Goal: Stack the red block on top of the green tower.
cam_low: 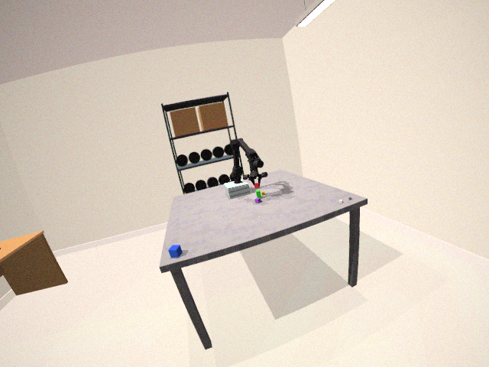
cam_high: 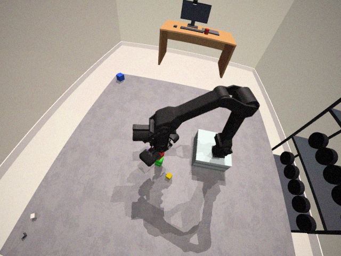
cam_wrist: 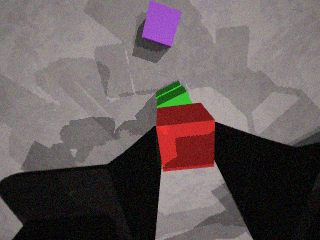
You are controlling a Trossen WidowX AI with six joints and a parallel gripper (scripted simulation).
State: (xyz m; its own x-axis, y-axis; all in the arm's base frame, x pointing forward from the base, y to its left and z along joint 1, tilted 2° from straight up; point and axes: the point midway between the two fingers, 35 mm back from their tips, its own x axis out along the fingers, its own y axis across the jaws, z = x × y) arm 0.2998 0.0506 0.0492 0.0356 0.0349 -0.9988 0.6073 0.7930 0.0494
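My gripper tip is 60 mm short of the purple block, 40 mm to the left of it and 90 mm above it. Also, from my gripper tip: yellow block: 60 mm behind, 70 mm to the left, 90 mm below; red block: 10 mm above; blue block: 410 mm ahead, 690 mm to the right, 80 mm below.
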